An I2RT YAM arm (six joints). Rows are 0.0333 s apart.
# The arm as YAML. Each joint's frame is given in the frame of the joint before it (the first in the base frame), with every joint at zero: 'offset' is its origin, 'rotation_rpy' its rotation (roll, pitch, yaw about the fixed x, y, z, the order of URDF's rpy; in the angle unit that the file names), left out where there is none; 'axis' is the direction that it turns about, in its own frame. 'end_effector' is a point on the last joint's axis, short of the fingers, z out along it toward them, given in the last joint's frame.
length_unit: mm
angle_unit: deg
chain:
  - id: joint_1
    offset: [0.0, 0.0, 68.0]
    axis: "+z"
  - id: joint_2
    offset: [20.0, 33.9, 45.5]
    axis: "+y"
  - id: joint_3
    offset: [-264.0, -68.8, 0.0]
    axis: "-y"
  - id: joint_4
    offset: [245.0, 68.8, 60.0]
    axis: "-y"
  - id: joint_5
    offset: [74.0, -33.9, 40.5]
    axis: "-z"
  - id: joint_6
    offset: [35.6, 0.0, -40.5]
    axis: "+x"
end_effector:
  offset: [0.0, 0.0, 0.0]
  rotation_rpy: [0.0, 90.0, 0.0]
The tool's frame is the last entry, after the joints.
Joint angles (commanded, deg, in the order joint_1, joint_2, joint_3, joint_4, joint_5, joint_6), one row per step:
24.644, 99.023, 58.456, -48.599, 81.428, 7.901
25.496, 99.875, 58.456, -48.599, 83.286, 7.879
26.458, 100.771, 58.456, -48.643, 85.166, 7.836
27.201, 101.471, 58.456, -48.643, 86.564, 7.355
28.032, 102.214, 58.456, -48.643, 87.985, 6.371
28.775, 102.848, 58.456, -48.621, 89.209, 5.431
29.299, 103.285, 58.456, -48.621, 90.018, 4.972
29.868, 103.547, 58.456, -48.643, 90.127, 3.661
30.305, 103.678, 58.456, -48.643, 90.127, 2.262
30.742, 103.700, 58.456, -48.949, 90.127, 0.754
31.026, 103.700, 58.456, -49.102, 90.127, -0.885
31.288, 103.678, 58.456, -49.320, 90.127, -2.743
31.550, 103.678, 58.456, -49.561, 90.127, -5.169
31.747, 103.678, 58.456, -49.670, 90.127, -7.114
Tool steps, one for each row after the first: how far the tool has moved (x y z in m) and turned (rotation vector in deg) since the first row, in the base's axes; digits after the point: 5 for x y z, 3 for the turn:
-0.00039, 0.00438, -0.00284, -2.053, 0.004, 0.842
-0.00109, 0.00931, -0.00589, -4.173, 0.062, 1.825
-0.00167, 0.01316, -0.00832, -5.946, 0.483, 2.649
-0.00245, 0.01746, -0.01095, -7.987, 1.354, 3.613
-0.00323, 0.02131, -0.01320, -9.784, 2.137, 4.470
-0.00386, 0.02402, -0.01477, -10.921, 2.523, 5.055
-0.00480, 0.02682, -0.01595, -11.757, 3.837, 5.737
-0.00558, 0.02895, -0.01657, -12.473, 5.150, 6.281
-0.00680, 0.03082, -0.01665, -13.340, 6.730, 6.846
-0.00756, 0.03205, -0.01663, -14.186, 8.284, 7.253
-0.00837, 0.03312, -0.01651, -15.159, 10.070, 7.655
-0.00919, 0.03418, -0.01648, -16.422, 12.395, 8.096
-0.00973, 0.03503, -0.01647, -17.401, 14.183, 8.428

